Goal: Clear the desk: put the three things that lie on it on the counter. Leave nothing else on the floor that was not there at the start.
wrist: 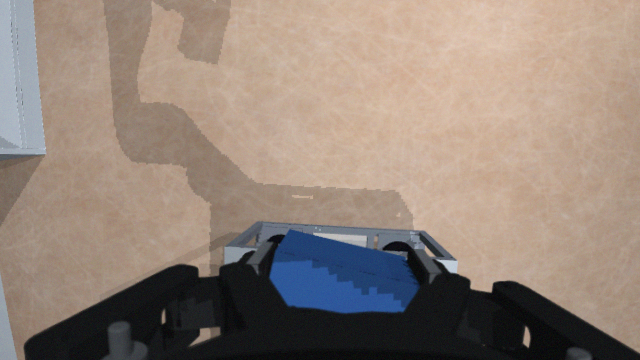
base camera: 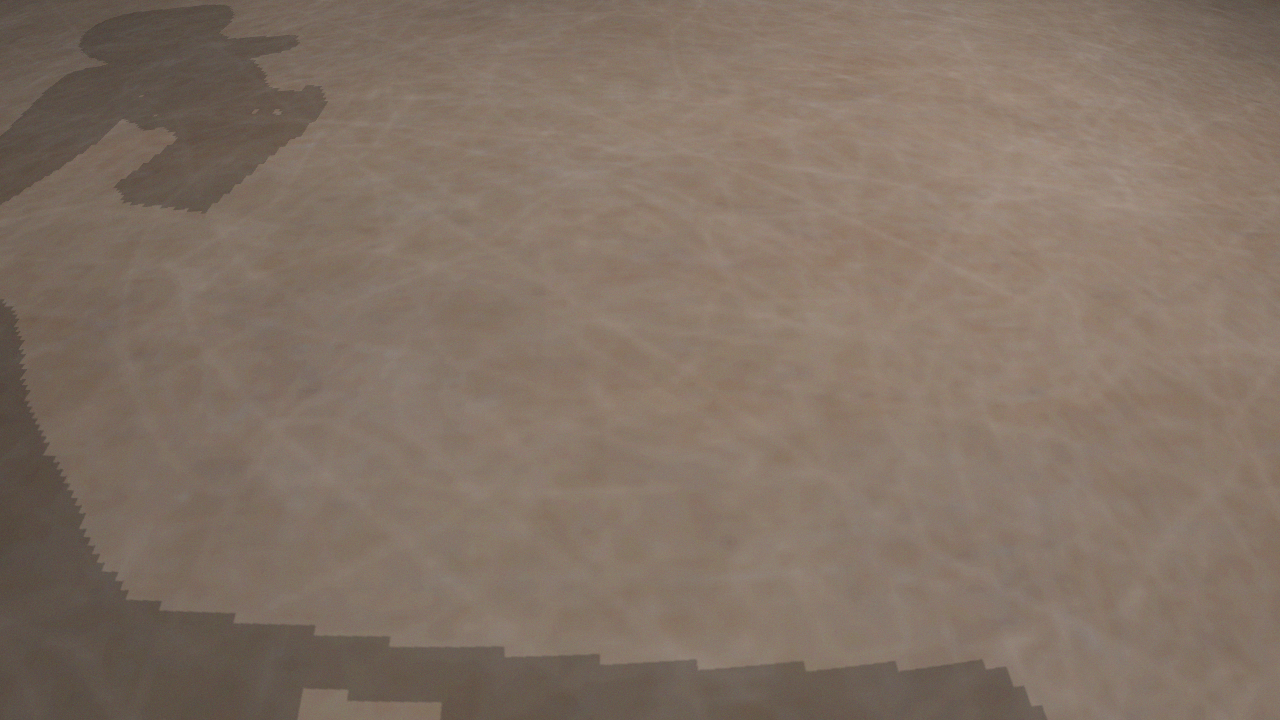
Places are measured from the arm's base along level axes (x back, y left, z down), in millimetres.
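Pixels of known places: gripper, fingertip midpoint: (wrist: pixel 341 265).
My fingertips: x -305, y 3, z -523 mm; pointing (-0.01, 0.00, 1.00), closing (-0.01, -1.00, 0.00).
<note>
Behind a point stands the place of what it marks.
My gripper (wrist: pixel 341 265) @[y 3, x -305, z -523 mm] is shut on a blue block-like object (wrist: pixel 345 280) @[y 2, x -309, z -554 mm] at the bottom middle of the wrist view. The object sits slightly tilted between the two fingertips, and its lower part is hidden by the gripper's body. It is held above the floor. The desk and the counter cannot be made out for certain in either view. The other two things of the task do not show.
A pale grey-blue structure (wrist: pixel 25 100) @[y 1112, x -508, z 331 mm] with a straight edge stands at the upper left of the wrist view. Part of the robot's own base (wrist: pixel 240 254) @[y 214, x -136, z 14 mm] shows behind the blue object. Shadows of the arm fall on the brown floor (base camera: pixel 716 358) @[y -38, x -472, z 397 mm] (wrist: pixel 450 125) @[y -332, x -473, z 397 mm].
</note>
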